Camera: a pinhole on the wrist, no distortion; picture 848 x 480 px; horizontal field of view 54.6 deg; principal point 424.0 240.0 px. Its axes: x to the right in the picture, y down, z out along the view. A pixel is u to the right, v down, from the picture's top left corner.
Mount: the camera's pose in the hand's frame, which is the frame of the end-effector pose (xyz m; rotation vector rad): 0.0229 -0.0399 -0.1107 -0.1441 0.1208 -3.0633
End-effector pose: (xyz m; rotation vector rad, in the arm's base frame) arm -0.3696 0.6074 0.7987 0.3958 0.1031 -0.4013
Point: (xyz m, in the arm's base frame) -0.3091 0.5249 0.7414
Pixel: outside the picture
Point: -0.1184 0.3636 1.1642
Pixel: 154 105
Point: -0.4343 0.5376 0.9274
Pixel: 766 150
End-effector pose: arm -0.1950 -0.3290 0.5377 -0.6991 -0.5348 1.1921
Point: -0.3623 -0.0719 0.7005
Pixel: 124 32
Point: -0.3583 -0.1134 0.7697
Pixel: 235 155
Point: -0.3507 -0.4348 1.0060
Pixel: outside the picture
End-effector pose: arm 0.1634 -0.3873 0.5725 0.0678 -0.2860 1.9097
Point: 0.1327 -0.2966 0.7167
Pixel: 158 145
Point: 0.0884 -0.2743 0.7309
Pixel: 44 53
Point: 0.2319 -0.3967 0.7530
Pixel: 574 316
